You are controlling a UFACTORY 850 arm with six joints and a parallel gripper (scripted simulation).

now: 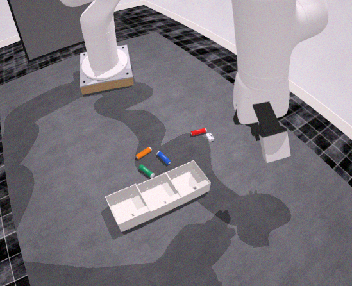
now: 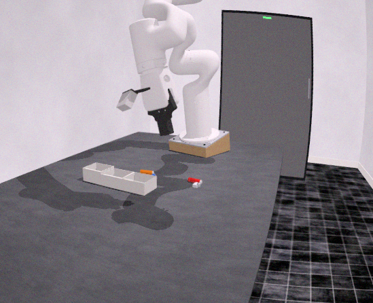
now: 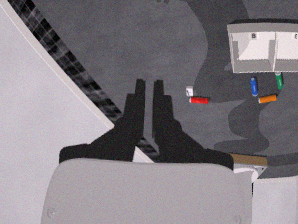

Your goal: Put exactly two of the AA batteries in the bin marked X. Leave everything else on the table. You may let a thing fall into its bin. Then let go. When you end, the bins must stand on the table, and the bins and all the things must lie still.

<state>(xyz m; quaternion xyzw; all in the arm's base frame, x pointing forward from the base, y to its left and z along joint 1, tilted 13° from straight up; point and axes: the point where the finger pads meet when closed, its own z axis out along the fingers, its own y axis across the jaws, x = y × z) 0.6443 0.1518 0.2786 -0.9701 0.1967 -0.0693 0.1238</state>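
Right now the white three-compartment tray is 8 cm behind my hand, 20 cm to the right of it and 19 cm below it. Round my hand: blue battery (19 cm behind, 13 cm to the right, 21 cm below); red battery (22 cm behind, 1 cm to the left, 21 cm below); small white block (19 cm behind, 3 cm to the left, 21 cm below).
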